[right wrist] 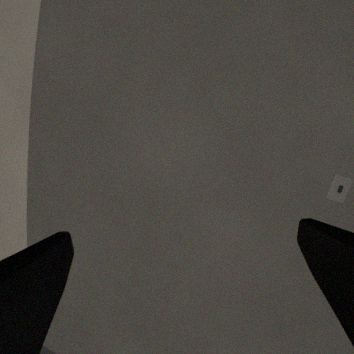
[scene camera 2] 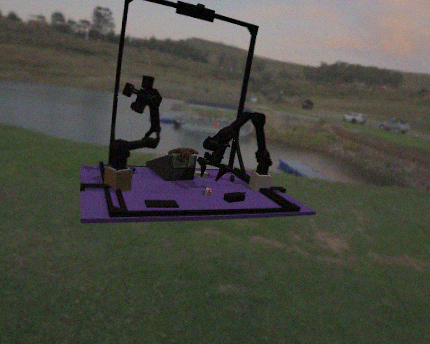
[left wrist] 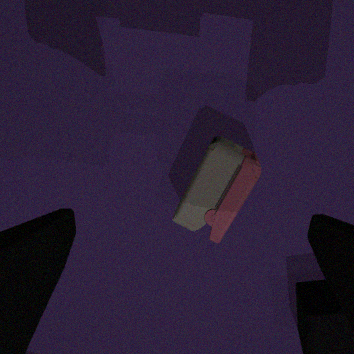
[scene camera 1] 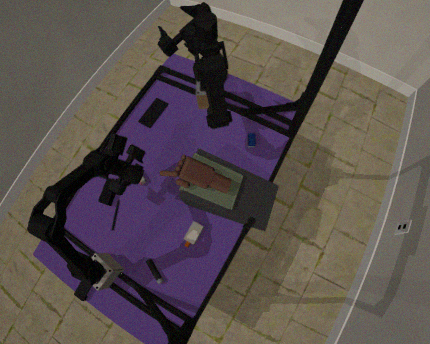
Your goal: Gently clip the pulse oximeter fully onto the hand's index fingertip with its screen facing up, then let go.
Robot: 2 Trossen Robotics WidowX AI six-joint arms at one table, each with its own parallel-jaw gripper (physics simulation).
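Where they show: left gripper, between the fingertips: point(scene camera 2: 208, 179) point(left wrist: 194, 223); right gripper, between the fingertips: point(right wrist: 186, 236) point(scene camera 2: 139, 95) point(scene camera 1: 169, 17); left arm's base, origin of its link: point(scene camera 2: 261, 173) point(scene camera 1: 96, 271); right arm's base, origin of its link: point(scene camera 2: 119, 167).
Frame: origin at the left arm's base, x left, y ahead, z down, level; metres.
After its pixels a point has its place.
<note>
The pulse oximeter point(scene camera 1: 143, 179) @[x 0.114, y 0.383, z 0.075 m] point(scene camera 2: 208, 191) @[x 0.164, y 0.386, z 0.081 m] point(left wrist: 205, 187) @[x 0.135, y 0.386, z 0.074 m], a pale body with a pink-red side, lies on the purple mat. It is slanted in the left wrist view and partly hidden by the left arm in scene camera 1. My left gripper point(scene camera 1: 132, 164) point(scene camera 2: 211, 174) @[x 0.130, y 0.386, z 0.021 m] point(left wrist: 194, 223) @[x 0.130, y 0.386, z 0.021 m] is open and empty above it, fingers pointing down. My right gripper point(scene camera 1: 171, 20) @[x 0.199, y 0.802, z -0.376 m] point(scene camera 2: 131, 98) @[x 0.199, y 0.802, z -0.376 m] point(right wrist: 186, 236) @[x 0.199, y 0.802, z -0.376 m] is open and empty, raised high and away from the hand. The brown hand point(scene camera 1: 200, 173) @[x -0.109, y 0.513, z -0.080 m] point(scene camera 2: 184, 150) @[x -0.027, y 0.505, z -0.091 m] rests on the dark stand point(scene camera 1: 262, 200) @[x -0.328, y 0.592, z 0.062 m] point(scene camera 2: 167, 168) @[x -0.036, y 0.588, z 0.027 m]; its index finger point(scene camera 1: 168, 173) sticks out past the stand. The oximeter's screen cannot be made out.
A black box point(scene camera 1: 107, 195) @[x 0.197, y 0.235, z 0.070 m] point(scene camera 2: 234, 197) @[x 0.243, y 0.263, z 0.077 m] point(left wrist: 320, 300) @[x 0.202, y 0.297, z 0.083 m] stands near the left gripper, with a thin dark pen point(scene camera 1: 115, 215) @[x 0.123, y 0.191, z 0.097 m] beside it. A flat black slab point(scene camera 1: 153, 112) @[x 0.309, y 0.656, z 0.097 m] point(scene camera 2: 161, 204) @[x 0.331, y 0.659, z 0.097 m], a blue block point(scene camera 1: 251, 139) @[x -0.148, y 0.786, z 0.073 m], a white box point(scene camera 1: 194, 232) @[x -0.188, y 0.342, z 0.077 m] and a dark cylinder point(scene camera 1: 154, 270) @[x -0.154, y 0.131, z 0.081 m] lie around the mat.
</note>
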